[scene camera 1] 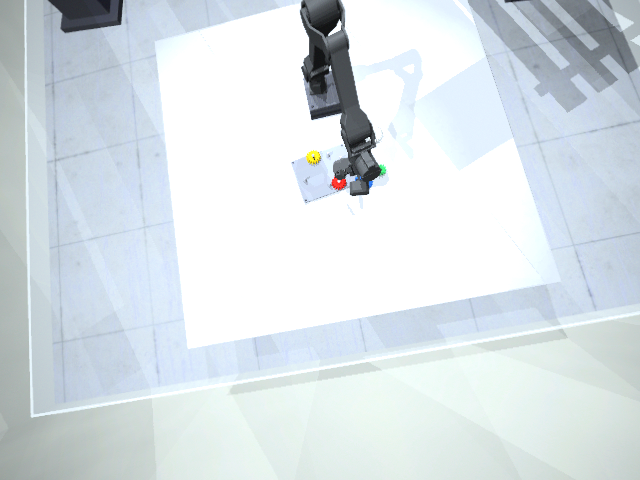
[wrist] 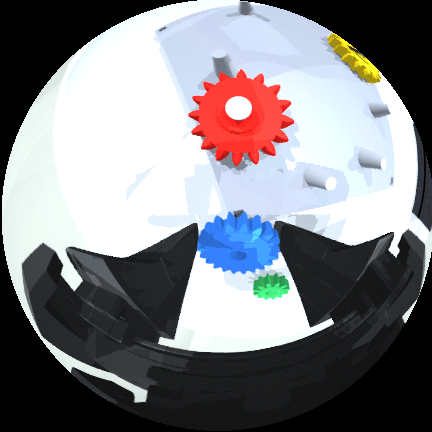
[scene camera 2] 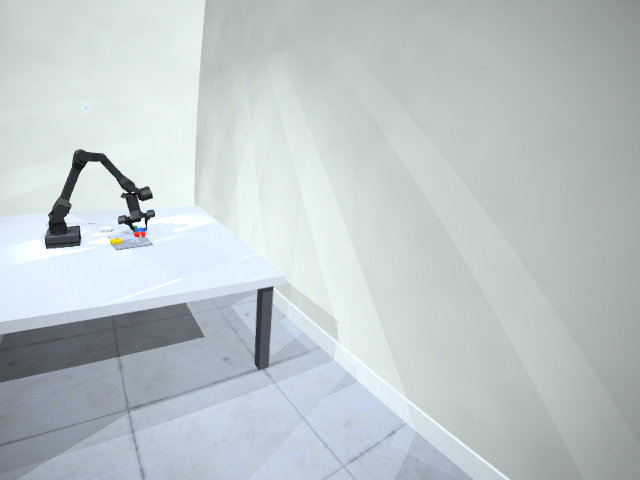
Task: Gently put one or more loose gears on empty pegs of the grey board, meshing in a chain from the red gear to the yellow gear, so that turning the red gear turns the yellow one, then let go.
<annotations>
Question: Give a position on a blue gear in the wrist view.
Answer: At 236, 243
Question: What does the green gear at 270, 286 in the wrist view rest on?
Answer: The table.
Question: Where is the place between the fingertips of my gripper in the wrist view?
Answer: At 236, 227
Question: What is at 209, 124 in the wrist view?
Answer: A red gear.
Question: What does my gripper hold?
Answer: A blue gear.
</annotations>
